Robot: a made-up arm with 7 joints. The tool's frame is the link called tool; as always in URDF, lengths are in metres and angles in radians. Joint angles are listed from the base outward. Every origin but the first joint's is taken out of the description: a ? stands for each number. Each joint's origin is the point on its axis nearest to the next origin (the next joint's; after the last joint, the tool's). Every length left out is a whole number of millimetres.
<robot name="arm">
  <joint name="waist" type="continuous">
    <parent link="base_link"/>
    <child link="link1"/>
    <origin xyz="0 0.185 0.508" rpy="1.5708 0 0"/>
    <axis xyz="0 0 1"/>
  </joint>
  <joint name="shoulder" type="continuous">
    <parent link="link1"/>
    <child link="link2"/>
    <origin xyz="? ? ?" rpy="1.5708 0 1.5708"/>
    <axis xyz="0 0 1"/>
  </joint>
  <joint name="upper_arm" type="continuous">
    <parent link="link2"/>
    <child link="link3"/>
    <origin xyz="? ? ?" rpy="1.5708 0 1.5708"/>
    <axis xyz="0 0 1"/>
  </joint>
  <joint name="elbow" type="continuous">
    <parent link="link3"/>
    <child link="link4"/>
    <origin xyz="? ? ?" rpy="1.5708 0 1.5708"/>
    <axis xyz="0 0 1"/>
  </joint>
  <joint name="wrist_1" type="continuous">
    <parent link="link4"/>
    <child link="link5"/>
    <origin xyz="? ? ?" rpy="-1.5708 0 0"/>
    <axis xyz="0 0 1"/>
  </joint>
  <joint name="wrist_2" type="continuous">
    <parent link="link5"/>
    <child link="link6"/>
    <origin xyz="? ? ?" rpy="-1.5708 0 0"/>
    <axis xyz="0 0 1"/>
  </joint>
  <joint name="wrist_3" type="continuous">
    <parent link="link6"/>
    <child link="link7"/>
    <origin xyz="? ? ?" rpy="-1.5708 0 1.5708"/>
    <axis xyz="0 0 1"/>
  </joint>
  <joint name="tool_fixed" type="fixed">
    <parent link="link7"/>
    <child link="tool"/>
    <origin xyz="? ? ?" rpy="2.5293 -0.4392 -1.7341"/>
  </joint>
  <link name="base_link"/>
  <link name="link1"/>
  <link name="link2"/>
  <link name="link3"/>
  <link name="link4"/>
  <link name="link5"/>
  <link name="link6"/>
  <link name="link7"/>
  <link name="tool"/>
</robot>
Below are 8 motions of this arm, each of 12 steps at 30 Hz.
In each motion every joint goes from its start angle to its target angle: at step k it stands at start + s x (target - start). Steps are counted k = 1, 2, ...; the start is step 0. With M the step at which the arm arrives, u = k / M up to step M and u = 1 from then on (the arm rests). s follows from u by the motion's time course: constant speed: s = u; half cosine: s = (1 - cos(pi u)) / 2; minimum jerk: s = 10 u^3 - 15 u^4 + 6 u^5.
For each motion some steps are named. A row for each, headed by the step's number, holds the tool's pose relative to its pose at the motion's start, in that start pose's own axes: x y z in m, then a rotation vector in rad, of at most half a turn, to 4 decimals.
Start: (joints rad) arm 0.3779 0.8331 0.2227 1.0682 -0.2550 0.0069 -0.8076
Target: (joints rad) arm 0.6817 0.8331 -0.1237 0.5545 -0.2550 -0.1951 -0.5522
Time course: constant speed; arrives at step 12
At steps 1, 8, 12:
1: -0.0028 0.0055 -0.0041 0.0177 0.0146 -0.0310
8: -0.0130 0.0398 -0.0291 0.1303 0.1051 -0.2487
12: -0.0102 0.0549 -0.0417 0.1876 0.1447 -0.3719

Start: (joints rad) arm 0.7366 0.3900 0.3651 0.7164 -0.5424 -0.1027 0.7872
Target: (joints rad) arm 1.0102 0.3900 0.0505 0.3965 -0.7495 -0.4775 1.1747
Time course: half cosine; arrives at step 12
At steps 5, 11, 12:
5: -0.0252 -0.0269 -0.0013 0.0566 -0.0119 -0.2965
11: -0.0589 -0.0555 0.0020 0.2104 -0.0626 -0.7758
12: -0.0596 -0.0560 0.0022 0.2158 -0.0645 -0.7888

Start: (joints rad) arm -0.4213 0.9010 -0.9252 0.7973 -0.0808 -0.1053 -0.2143
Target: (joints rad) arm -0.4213 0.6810 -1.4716 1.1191 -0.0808 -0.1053 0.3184
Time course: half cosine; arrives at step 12
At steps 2, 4, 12:
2: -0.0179 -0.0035 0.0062 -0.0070 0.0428 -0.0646
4: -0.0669 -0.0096 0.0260 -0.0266 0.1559 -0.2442
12: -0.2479 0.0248 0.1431 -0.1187 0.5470 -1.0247

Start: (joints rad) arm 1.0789 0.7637 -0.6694 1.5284 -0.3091 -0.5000 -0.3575
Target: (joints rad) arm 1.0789 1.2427 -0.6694 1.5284 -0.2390 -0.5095 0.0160
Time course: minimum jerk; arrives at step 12
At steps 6, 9, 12:
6: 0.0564 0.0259 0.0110 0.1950 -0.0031 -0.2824
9: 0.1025 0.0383 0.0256 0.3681 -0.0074 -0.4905
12: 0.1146 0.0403 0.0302 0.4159 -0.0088 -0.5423

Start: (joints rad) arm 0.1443 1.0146 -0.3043 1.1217 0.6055 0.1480 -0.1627
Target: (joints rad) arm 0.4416 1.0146 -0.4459 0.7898 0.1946 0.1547 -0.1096
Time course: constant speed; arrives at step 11
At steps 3, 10, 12:
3: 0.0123 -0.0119 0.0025 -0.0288 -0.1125 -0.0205
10: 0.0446 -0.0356 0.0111 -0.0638 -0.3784 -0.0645
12: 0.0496 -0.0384 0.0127 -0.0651 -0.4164 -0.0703

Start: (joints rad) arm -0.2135 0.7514 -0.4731 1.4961 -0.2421 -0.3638 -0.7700
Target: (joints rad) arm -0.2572 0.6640 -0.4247 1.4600 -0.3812 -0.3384 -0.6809
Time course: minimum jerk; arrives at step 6
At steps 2, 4, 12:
2: -0.0017 0.0040 -0.0001 0.0084 -0.0007 -0.0242
4: -0.0063 0.0156 -0.0002 0.0347 -0.0033 -0.0911
12: -0.0079 0.0200 -0.0001 0.0454 -0.0045 -0.1154

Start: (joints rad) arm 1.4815 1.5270 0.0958 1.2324 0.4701 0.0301 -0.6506
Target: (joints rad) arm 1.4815 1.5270 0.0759 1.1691 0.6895 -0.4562 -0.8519
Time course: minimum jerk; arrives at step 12
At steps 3, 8, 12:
3: 0.0024 0.0014 -0.0021 -0.0216 0.0303 0.0386
8: 0.0173 0.0120 -0.0171 -0.1577 0.2136 0.3272
12: 0.0214 0.0157 -0.0219 -0.1973 0.2635 0.4251

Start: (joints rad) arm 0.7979 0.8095 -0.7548 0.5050 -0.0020 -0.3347 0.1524
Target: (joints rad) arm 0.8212 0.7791 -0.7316 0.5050 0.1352 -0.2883 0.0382
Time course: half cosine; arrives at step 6
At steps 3, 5, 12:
3: 0.0008 -0.0058 0.0048 -0.0289 0.0187 0.1170
5: 0.0015 -0.0106 0.0088 -0.0495 0.0358 0.2179
12: 0.0016 -0.0114 0.0095 -0.0524 0.0385 0.2335

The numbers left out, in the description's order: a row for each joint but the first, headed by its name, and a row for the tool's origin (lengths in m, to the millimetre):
shoulder: 0.039 -0.023 0
upper_arm: -0.189 -0.01 0
elbow: -0.029 0.03 0
wrist_1: -0.023 -0.338 0
wrist_2: 0.018 -0.007 0
wrist_3: 0.011 -0.01 0
tool: 0.004 -0.018 0

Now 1 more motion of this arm.
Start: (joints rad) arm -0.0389 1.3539 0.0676 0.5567 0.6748 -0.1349 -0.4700
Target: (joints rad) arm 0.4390 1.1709 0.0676 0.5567 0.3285 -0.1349 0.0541
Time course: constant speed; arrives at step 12
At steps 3, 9, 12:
3: -0.0087 -0.0060 0.0042 0.0455 0.1060 -0.0668
9: -0.0312 -0.0217 0.0190 0.1093 0.3248 -0.2129
12: -0.0439 -0.0320 0.0302 0.1263 0.4346 -0.2927

